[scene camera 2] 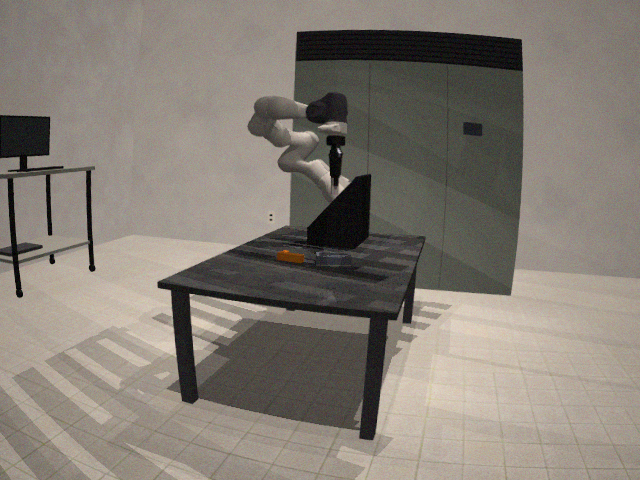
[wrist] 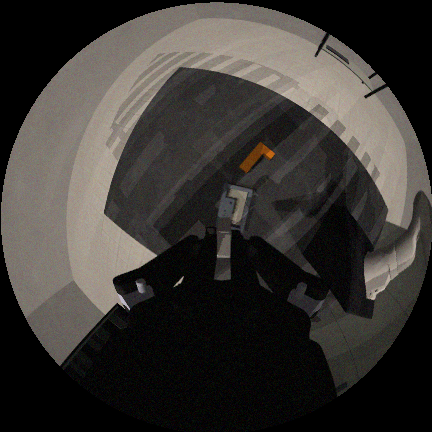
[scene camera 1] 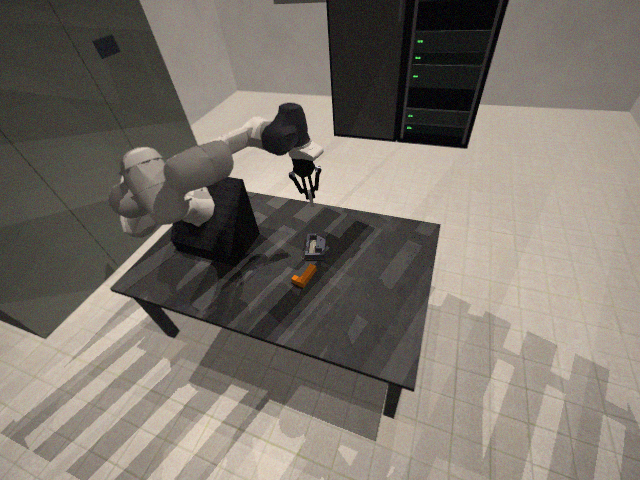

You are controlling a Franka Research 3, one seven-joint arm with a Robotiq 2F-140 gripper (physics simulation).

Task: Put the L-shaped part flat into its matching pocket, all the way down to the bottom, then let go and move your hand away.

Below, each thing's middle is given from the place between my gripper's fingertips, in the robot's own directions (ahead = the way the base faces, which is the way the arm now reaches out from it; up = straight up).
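The grey pocket block (wrist: 234, 202) is in my sight, 26 cm below my hand and 1 cm behind it.
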